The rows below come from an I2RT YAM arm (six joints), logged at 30 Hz.
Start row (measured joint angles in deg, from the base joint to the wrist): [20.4, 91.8, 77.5, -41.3, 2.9, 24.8]
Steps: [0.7, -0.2, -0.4, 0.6, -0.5, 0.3]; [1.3, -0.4, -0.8, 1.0, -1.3, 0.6]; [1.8, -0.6, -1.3, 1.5, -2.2, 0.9]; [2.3, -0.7, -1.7, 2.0, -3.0, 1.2]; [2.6, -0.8, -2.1, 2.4, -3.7, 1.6]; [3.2, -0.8, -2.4, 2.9, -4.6, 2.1]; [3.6, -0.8, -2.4, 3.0, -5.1, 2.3]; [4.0, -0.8, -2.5, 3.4, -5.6, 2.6]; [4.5, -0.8, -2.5, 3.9, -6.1, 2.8]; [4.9, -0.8, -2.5, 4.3, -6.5, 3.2]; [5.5, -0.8, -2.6, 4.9, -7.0, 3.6]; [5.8, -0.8, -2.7, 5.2, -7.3, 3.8]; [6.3, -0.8, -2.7, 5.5, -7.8, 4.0]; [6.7, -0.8, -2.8, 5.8, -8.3, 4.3]
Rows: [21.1, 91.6, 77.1, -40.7, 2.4, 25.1]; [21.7, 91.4, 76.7, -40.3, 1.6, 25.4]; [22.2, 91.2, 76.2, -39.8, 0.7, 25.7]; [22.7, 91.1, 75.8, -39.3, -0.1, 26.0]; [23.0, 91.0, 75.4, -38.9, -0.8, 26.4]; [23.6, 91.0, 75.1, -38.4, -1.7, 26.9]; [24.0, 91.0, 75.1, -38.3, -2.2, 27.1]; [24.4, 91.0, 75.0, -37.9, -2.7, 27.4]; [24.9, 91.0, 75.0, -37.4, -3.2, 27.6]; [25.3, 91.0, 75.0, -37.0, -3.6, 28.0]; [25.9, 91.0, 74.9, -36.4, -4.1, 28.4]; [26.2, 91.0, 74.8, -36.1, -4.4, 28.6]; [26.7, 91.0, 74.8, -35.8, -4.9, 28.8]; [27.1, 91.0, 74.7, -35.5, -5.4, 29.1]
